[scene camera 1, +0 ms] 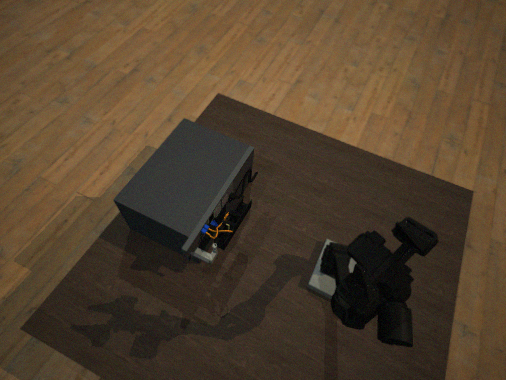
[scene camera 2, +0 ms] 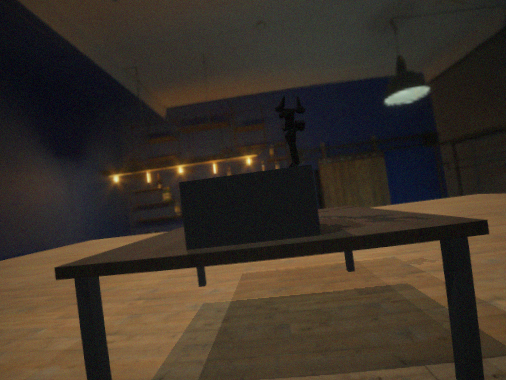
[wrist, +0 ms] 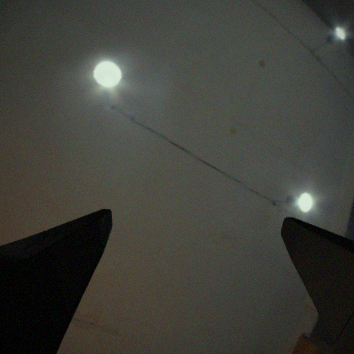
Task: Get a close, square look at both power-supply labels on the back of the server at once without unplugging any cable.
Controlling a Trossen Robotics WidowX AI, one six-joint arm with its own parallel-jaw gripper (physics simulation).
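Frame: origin at the arm's base, x back, y right, z up, level; millimetres.
Seen in the pictures: gripper, fingertip midpoint: [scene camera 1: 378,244] [scene camera 2: 290,95] [wrist: 198,222]; arm's base at its link origin: [scene camera 1: 330,267].
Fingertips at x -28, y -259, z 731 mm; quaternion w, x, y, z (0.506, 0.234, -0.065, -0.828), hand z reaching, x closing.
Offsets run from my fingertips to a thing's top centre. "spot": to the spot under its first point. Level surfaces: height alone.
The server [scene camera 1: 185,180] [scene camera 2: 250,207] is a dark grey box on the table. Its open-looking back, with orange cables {spot: dy +134, dx -371, dz -554 mm} [scene camera 1: 218,232], blue plugs {dy +134, dx -422, dz -547 mm} [scene camera 1: 206,228] and black cables, faces the arm in scene view 1. That back is turned away in scene view 2. The power-supply labels cannot be made out in any view. My gripper [scene camera 2: 291,103] [wrist: 198,222] is open and empty, raised above the server's height and apart from it. It points up, and the wrist view shows the ceiling between the fingers. In scene view 1 the fingers cannot be told apart.
The black arm [scene camera 1: 372,280] stands on a light base plate [scene camera 1: 321,285] on the dark table {dz -765 mm} [scene camera 1: 350,175] [scene camera 2: 390,230], across from the server's back. A small light-grey piece {spot: dy +63, dx -390, dz -618 mm} [scene camera 1: 204,255] lies by the server's near corner. Cables stick out behind the server. Ceiling lamps [wrist: 107,74] hang overhead.
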